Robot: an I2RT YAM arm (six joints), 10 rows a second.
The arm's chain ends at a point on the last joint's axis. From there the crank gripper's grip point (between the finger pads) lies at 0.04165 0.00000 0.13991 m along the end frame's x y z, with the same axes.
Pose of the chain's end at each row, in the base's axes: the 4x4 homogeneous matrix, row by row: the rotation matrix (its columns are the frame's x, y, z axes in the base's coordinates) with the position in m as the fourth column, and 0 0 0 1 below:
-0.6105, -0.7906, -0.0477, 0.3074; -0.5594, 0.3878, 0.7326, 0.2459; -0.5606, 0.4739, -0.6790, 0.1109; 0, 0, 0, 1
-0.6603, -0.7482, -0.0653, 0.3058; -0.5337, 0.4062, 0.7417, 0.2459; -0.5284, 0.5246, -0.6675, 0.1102; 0, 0, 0, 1
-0.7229, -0.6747, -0.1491, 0.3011; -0.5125, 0.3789, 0.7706, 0.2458; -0.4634, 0.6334, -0.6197, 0.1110; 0, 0, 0, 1
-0.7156, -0.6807, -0.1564, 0.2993; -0.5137, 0.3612, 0.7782, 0.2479; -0.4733, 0.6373, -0.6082, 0.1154; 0, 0, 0, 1
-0.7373, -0.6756, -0.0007, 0.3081; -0.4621, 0.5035, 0.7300, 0.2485; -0.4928, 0.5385, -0.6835, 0.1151; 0, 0, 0, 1
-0.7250, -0.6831, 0.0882, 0.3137; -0.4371, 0.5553, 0.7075, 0.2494; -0.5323, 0.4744, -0.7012, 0.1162; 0, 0, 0, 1
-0.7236, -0.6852, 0.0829, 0.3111; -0.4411, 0.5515, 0.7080, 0.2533; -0.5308, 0.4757, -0.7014, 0.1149; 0, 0, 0, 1
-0.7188, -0.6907, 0.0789, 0.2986; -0.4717, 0.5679, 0.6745, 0.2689; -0.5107, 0.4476, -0.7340, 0.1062; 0, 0, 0, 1
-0.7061, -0.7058, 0.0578, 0.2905; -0.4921, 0.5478, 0.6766, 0.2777; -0.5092, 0.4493, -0.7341, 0.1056; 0, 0, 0, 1
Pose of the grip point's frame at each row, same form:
-0.6105, -0.7906, -0.0477, 0.2753; -0.5594, 0.3878, 0.7326, 0.3251; -0.5606, 0.4739, -0.6790, -0.0074; 0, 0, 0, 1
-0.6603, -0.7482, -0.0653, 0.2692; -0.5337, 0.4062, 0.7417, 0.3274; -0.5284, 0.5246, -0.6675, -0.0052; 0, 0, 0, 1
-0.7229, -0.6747, -0.1491, 0.2501; -0.5125, 0.3789, 0.7706, 0.3323; -0.4634, 0.6334, -0.6197, 0.0050; 0, 0, 0, 1
-0.7156, -0.6807, -0.1564, 0.2476; -0.5137, 0.3612, 0.7782, 0.3354; -0.4733, 0.6373, -0.6082, 0.0106; 0, 0, 0, 1
-0.7373, -0.6756, -0.0007, 0.2773; -0.4621, 0.5035, 0.7300, 0.3314; -0.4928, 0.5385, -0.6835, -0.0011; 0, 0, 0, 1
-0.7250, -0.6831, 0.0882, 0.2958; -0.4371, 0.5553, 0.7075, 0.3302; -0.5323, 0.4744, -0.7012, -0.0041; 0, 0, 0, 1
-0.7236, -0.6852, 0.0829, 0.2926; -0.4411, 0.5515, 0.7080, 0.3340; -0.5308, 0.4757, -0.7014, -0.0053; 0, 0, 0, 1
-0.7188, -0.6907, 0.0789, 0.2797; -0.4717, 0.5679, 0.6745, 0.3436; -0.5107, 0.4476, -0.7340, -0.0178; 0, 0, 0, 1
-0.7061, -0.7058, 0.0578, 0.2692; -0.4921, 0.5478, 0.6766, 0.3519; -0.5092, 0.4493, -0.7341, -0.0183; 0, 0, 0, 1

